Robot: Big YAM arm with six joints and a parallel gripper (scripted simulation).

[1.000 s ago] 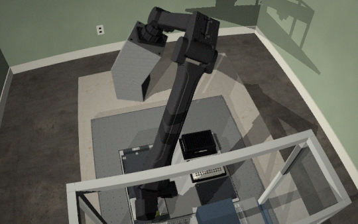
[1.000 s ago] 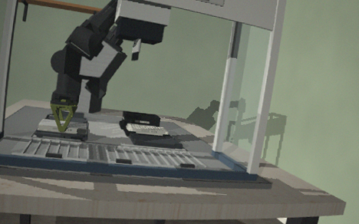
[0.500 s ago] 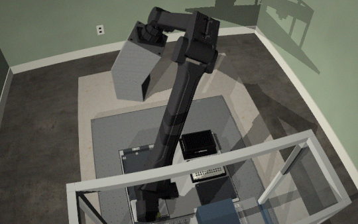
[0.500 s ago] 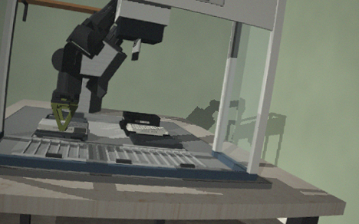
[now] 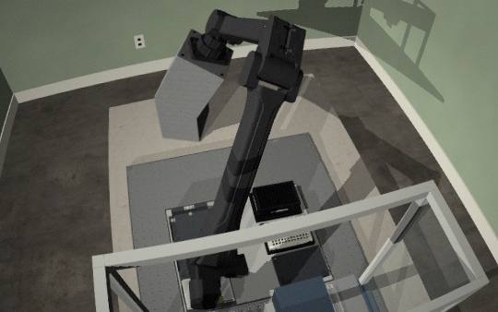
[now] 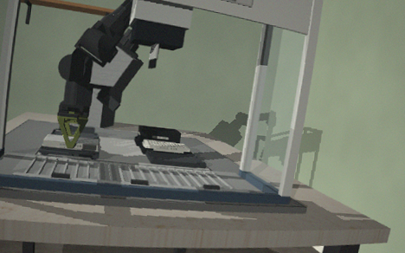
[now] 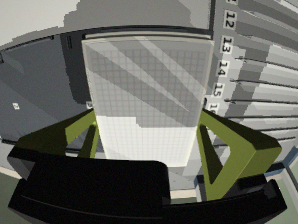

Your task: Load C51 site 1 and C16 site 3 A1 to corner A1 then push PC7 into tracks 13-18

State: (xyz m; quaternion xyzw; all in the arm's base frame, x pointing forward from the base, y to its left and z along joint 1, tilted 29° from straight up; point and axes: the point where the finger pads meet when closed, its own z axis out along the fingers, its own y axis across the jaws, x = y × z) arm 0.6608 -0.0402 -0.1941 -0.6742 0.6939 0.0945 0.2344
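My hand is 240 mm past the nest S1, 250 mm to the right of it and 20 mm above it. Also, from my hand: white block: right at my hand; then frame post: 290 mm ahead, 140 mm to the right, 220 mm above; then dark carrier PC7: 110 mm behind, 10 mm below.
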